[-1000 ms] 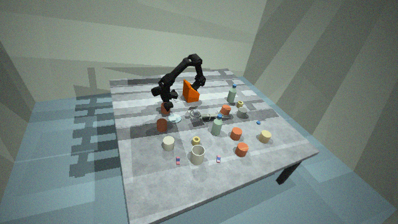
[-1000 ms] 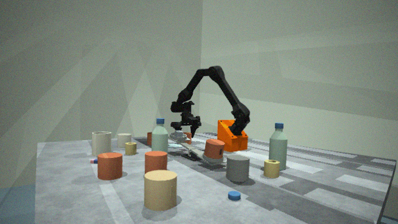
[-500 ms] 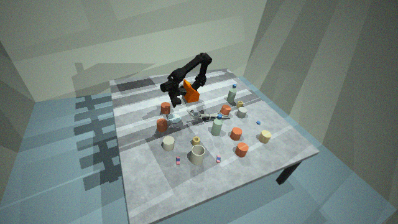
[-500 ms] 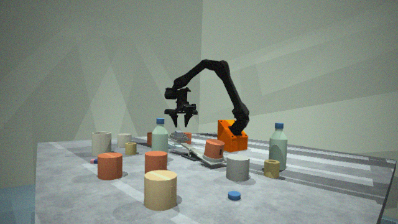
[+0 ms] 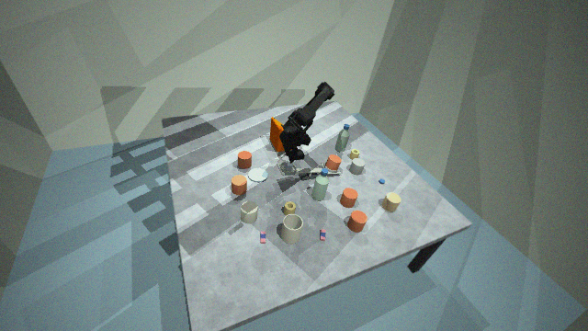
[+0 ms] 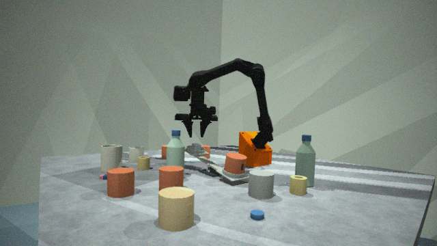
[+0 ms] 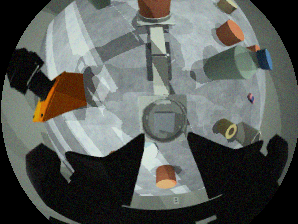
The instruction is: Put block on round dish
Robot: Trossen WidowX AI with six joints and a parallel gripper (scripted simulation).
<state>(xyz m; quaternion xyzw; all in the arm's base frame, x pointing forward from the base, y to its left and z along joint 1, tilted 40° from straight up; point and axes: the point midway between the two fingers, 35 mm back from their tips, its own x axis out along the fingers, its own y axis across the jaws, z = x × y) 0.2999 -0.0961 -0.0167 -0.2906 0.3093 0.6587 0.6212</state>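
Right now my gripper tip is 4 cm above the small grey block. The rest, counted from my gripper tip: grey cylinder 3 cm ahead, 42 cm to the left, 9 cm below; then pale blue round dish 6 cm behind, 14 cm to the right, 13 cm below; then blue cap 13 cm ahead, 51 cm to the left, 13 cm below.
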